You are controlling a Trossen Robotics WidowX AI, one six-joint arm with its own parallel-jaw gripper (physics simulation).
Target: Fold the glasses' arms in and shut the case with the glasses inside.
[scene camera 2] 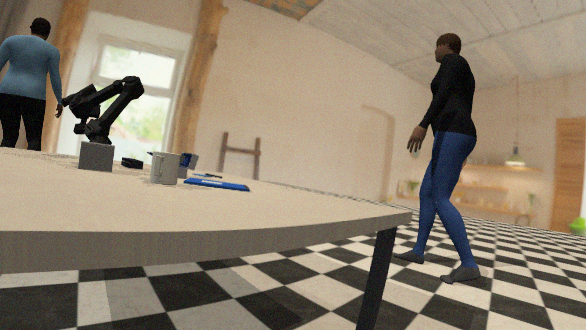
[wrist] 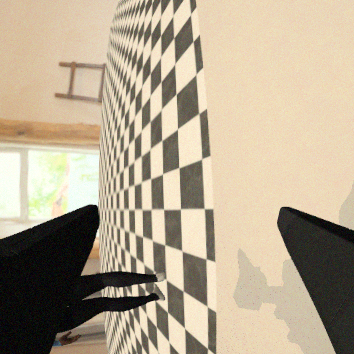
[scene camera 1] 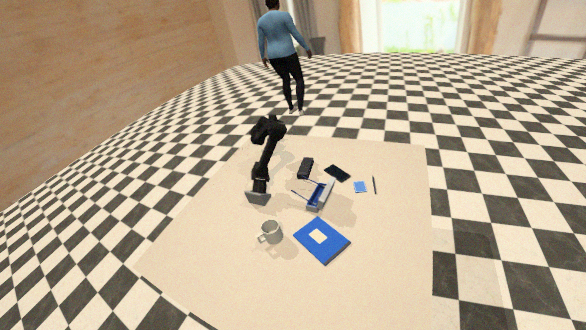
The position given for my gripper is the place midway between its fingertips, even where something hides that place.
Note:
My gripper (wrist: 190,215) is open, with nothing in its grasp. The table carries a blue notebook (scene camera 1: 325,243) and a mug (scene camera 2: 164,169).
The wrist view misses the mug: it is out of frame. The wrist view does not show the blue notebook: it is out of frame.

